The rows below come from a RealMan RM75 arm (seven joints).
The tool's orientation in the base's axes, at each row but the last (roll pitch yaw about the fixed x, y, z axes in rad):
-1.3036 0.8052 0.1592
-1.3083 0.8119 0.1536
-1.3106 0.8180 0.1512
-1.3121 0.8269 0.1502
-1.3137 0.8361 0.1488
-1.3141 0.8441 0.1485
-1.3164 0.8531 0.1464
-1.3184 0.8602 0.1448
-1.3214 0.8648 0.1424
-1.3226 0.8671 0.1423
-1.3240 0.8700 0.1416
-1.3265 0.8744 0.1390
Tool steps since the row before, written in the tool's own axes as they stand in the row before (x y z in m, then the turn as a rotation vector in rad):
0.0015 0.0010 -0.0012 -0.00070 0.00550 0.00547
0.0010 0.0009 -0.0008 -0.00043 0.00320 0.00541
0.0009 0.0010 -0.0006 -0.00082 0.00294 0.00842
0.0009 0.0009 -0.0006 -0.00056 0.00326 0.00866
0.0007 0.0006 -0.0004 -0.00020 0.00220 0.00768
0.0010 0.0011 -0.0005 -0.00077 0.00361 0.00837
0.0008 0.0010 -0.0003 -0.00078 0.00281 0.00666
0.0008 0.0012 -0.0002 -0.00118 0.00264 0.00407
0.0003 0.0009 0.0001 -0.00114 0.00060 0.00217
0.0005 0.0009 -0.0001 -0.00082 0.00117 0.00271
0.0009 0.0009 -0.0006 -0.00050 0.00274 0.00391
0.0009 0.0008 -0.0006 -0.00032 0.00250 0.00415
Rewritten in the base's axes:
0.0003 -0.0009 -0.0020 -0.00429 0.00612 -0.00217
0.0000 -0.0005 -0.0015 -0.00243 0.00575 -0.00085
-0.0002 -0.0003 -0.0014 -0.00238 0.00863 0.00014
-0.0001 -0.0004 -0.0014 -0.00243 0.00894 -0.00022
0.0000 -0.0002 -0.0010 -0.00144 0.00786 0.00003
-0.0002 -0.0002 -0.0015 -0.00285 0.00869 -0.00033
-0.0003 -0.0001 -0.0013 -0.00233 0.00689 -0.00010
-0.0004 0.0000 -0.0014 -0.00258 0.00427 -0.00011
-0.0005 0.0003 -0.0008 -0.00109 0.00212 0.00084
-0.0004 0.0001 -0.0010 -0.00129 0.00276 0.00032
-0.0001 -0.0004 -0.0013 -0.00224 0.00419 -0.00072
-0.0001 -0.0004 -0.0013 -0.00193 0.00441 -0.00067

